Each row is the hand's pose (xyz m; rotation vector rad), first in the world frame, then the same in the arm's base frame.
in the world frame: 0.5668 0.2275 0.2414 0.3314 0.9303 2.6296
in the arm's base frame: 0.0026 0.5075 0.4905 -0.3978 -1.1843 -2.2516
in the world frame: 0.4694 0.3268 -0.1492 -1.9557 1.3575 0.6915
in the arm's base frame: -0.2472 0.3907 0.1808 -2.6108 0.7717 1.4792
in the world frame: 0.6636 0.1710 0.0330 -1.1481 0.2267 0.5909
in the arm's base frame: 0.0395 0.4734 0.2593 -1.2443 0.1496 1.5788
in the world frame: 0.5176 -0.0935 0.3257 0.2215 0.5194 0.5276
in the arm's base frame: 0.2372 0.2846 0.5790 -0.0528 1.0716 1.2540
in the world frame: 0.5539 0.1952 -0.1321 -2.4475 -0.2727 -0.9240
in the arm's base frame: -0.0937 0.3655 0.1569 -2.2419 -1.1181 -0.0275
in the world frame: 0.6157 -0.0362 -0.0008 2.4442 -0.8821 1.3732
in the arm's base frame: 0.1548 0.2922 0.2434 2.9107 0.3741 0.9525
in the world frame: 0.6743 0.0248 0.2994 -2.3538 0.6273 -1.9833
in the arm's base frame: 0.2349 0.4626 0.4920 -2.5089 -0.4874 -1.2169
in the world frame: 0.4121 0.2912 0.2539 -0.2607 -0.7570 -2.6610
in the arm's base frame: -0.1334 0.4484 0.5691 -0.4212 -0.7247 -1.6963
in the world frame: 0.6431 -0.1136 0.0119 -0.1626 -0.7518 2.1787
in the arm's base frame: 0.2325 0.2629 0.2412 0.6217 -0.4293 2.9047
